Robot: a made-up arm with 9 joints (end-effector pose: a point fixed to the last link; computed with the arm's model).
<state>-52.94 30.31 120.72 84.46 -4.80 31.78 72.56 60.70 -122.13</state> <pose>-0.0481 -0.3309 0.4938 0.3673 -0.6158 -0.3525 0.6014</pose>
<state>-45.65 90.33 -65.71 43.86 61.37 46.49 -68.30 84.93 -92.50</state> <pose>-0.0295 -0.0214 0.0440 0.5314 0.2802 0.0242 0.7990</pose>
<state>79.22 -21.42 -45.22 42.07 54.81 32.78 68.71 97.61 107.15</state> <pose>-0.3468 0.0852 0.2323 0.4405 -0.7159 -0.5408 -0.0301</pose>
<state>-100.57 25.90 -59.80 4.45 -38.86 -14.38 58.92 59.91 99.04</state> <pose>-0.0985 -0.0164 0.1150 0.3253 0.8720 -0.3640 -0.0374</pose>
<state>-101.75 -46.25 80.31 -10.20 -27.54 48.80 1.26 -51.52 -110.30</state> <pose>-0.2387 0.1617 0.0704 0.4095 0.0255 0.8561 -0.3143</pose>
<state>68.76 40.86 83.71 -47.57 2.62 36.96 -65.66 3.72 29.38</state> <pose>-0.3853 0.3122 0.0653 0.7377 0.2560 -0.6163 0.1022</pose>
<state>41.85 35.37 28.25 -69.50 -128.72 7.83 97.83 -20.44 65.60</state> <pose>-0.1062 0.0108 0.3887 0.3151 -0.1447 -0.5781 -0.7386</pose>
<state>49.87 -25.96 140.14 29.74 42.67 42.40 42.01 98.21 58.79</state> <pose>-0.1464 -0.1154 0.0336 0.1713 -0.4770 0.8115 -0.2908</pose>
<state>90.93 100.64 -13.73 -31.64 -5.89 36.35 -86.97 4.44 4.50</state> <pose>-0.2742 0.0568 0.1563 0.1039 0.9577 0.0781 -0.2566</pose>
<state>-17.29 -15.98 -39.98 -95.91 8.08 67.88 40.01 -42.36 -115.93</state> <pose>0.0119 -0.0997 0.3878 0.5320 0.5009 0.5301 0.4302</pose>
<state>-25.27 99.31 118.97 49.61 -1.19 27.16 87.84 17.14 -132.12</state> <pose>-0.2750 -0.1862 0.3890 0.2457 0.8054 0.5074 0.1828</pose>
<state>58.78 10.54 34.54 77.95 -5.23 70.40 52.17 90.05 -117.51</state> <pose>-0.1146 0.4649 -0.3598 0.3170 0.7240 -0.4929 0.3639</pose>
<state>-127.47 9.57 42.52 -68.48 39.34 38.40 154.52 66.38 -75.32</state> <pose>-0.0756 0.0377 0.2344 0.0930 0.9598 -0.1362 0.2270</pose>
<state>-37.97 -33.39 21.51 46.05 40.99 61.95 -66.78 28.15 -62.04</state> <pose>-0.4143 0.0435 -0.0567 0.8074 0.5724 0.0547 0.1322</pose>
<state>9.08 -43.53 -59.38 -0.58 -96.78 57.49 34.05 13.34 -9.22</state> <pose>-0.4419 -0.0846 0.0517 0.7525 0.0736 -0.1531 0.6363</pose>
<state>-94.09 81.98 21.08 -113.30 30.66 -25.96 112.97 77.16 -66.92</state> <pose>0.0314 0.4271 0.1209 0.0952 0.6284 0.0603 0.7697</pose>
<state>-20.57 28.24 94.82 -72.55 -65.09 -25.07 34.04 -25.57 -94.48</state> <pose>-0.1256 0.3696 -0.0596 0.0203 0.7380 -0.2907 0.6087</pose>
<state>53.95 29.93 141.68 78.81 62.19 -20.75 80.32 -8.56 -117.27</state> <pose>0.0837 -0.0283 0.0648 0.5236 -0.4915 -0.3040 0.6260</pose>
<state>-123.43 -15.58 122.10 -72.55 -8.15 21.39 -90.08 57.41 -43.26</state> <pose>-0.1042 -0.2973 -0.1116 0.5598 0.5206 0.1828 0.6182</pose>
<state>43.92 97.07 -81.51 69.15 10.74 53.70 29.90 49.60 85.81</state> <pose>-0.1491 0.2520 0.3823 0.1769 0.3868 -0.0290 0.9046</pose>
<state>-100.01 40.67 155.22 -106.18 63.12 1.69 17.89 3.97 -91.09</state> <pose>-0.1883 -0.5110 0.4840 0.5143 0.4242 0.5705 0.4797</pose>
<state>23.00 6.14 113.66 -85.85 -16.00 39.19 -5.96 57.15 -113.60</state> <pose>-0.3796 0.3549 -0.3280 0.5252 -0.5970 -0.1869 -0.5769</pose>
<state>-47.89 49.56 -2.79 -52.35 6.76 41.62 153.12 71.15 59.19</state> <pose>-0.2409 0.2149 0.1601 0.7131 0.4810 -0.0061 -0.5101</pose>
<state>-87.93 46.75 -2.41 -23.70 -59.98 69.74 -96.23 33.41 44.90</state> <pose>-0.2546 0.0363 0.0632 0.2930 -0.6267 -0.6770 -0.2514</pose>
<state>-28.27 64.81 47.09 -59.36 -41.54 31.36 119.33 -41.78 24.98</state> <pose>-0.1591 0.2048 0.1272 0.5033 -0.4342 0.4581 0.5903</pose>
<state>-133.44 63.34 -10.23 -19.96 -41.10 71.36 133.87 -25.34 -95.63</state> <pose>-0.3042 0.0575 0.0692 0.4091 0.7605 -0.3604 0.3528</pose>
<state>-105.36 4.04 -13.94 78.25 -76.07 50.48 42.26 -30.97 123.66</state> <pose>-0.2514 -0.3560 0.2766 0.1019 -0.3512 0.3405 0.8662</pose>
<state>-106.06 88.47 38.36 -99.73 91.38 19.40 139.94 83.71 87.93</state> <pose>0.1153 0.4703 0.3246 0.3106 0.6172 -0.7162 0.0984</pose>
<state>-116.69 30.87 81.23 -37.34 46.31 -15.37 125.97 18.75 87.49</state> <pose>-0.0037 -0.1549 0.1578 0.4184 -0.4890 0.6641 0.3804</pose>
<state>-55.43 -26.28 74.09 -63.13 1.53 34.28 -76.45 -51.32 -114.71</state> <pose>-0.0906 0.2622 -0.0458 0.6881 0.4637 0.2129 -0.5159</pose>
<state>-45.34 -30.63 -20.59 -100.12 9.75 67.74 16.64 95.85 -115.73</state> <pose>0.1789 0.1143 0.4711 0.2543 0.1721 0.4261 -0.8510</pose>
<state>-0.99 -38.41 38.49 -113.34 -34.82 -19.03 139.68 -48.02 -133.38</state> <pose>-0.0092 0.4295 0.0552 0.7176 0.5614 -0.2923 -0.2908</pose>
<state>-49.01 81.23 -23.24 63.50 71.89 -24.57 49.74 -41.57 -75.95</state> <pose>0.0843 0.0285 0.2178 0.1861 -0.1600 -0.6955 0.6754</pose>
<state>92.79 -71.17 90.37 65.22 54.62 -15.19 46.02 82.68 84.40</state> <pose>-0.0847 -0.0937 -0.0434 0.1888 0.5739 -0.7723 0.1963</pose>
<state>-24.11 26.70 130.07 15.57 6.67 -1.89 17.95 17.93 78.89</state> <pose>-0.1698 -0.0487 0.0544 0.3625 0.2828 0.1178 -0.8802</pose>
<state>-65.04 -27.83 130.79 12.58 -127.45 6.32 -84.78 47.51 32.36</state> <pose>-0.1524 0.1539 0.2072 0.1436 0.4271 0.0847 -0.8887</pose>
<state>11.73 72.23 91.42 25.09 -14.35 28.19 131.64 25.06 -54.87</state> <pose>-0.0726 -0.0716 0.1746 0.5327 0.7976 0.2400 -0.1500</pose>
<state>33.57 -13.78 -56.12 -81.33 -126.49 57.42 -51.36 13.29 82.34</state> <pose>0.0689 -0.2139 0.0317 0.5030 0.6830 -0.1937 0.4930</pose>
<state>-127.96 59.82 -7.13 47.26 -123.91 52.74 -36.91 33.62 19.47</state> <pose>-0.5434 -0.0515 0.3395 0.6314 0.7653 -0.0715 0.1028</pose>
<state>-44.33 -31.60 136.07 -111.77 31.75 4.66 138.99 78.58 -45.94</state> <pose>-0.2139 0.0726 -0.3313 0.2343 0.6135 -0.5058 -0.5594</pose>
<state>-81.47 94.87 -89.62 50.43 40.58 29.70 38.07 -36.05 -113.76</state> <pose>-0.0481 0.1765 0.2078 0.0435 -0.1763 -0.7206 0.6692</pose>
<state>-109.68 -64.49 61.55 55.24 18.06 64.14 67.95 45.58 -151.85</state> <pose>-0.4981 0.0581 -0.2319 0.9061 -0.2806 -0.0996 -0.3004</pose>
